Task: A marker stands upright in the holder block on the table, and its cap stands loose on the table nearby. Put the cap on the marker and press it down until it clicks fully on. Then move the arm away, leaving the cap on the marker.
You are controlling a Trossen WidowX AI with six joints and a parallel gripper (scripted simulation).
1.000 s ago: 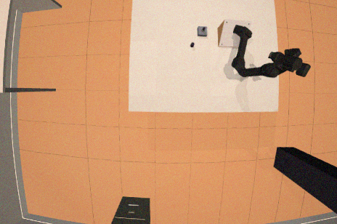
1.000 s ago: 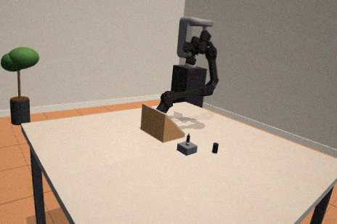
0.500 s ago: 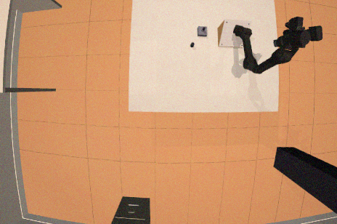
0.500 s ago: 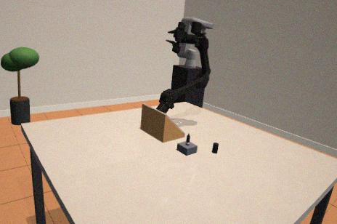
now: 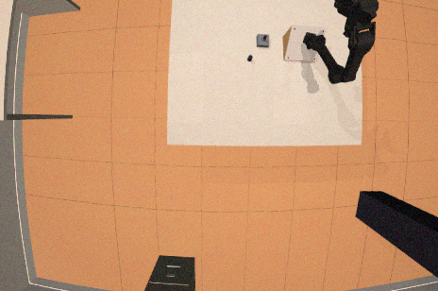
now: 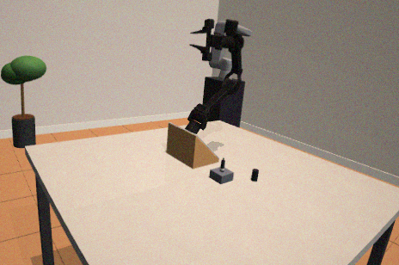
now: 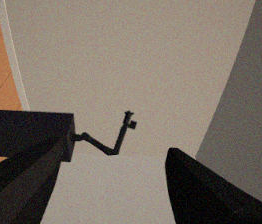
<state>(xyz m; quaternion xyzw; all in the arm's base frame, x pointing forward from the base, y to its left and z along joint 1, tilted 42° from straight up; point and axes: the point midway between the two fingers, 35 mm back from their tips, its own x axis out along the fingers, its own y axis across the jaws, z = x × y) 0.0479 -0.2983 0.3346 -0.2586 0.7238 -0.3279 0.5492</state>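
My gripper tip is now 330 mm short of the black cap, 170 mm to the right of it and 540 mm above it.
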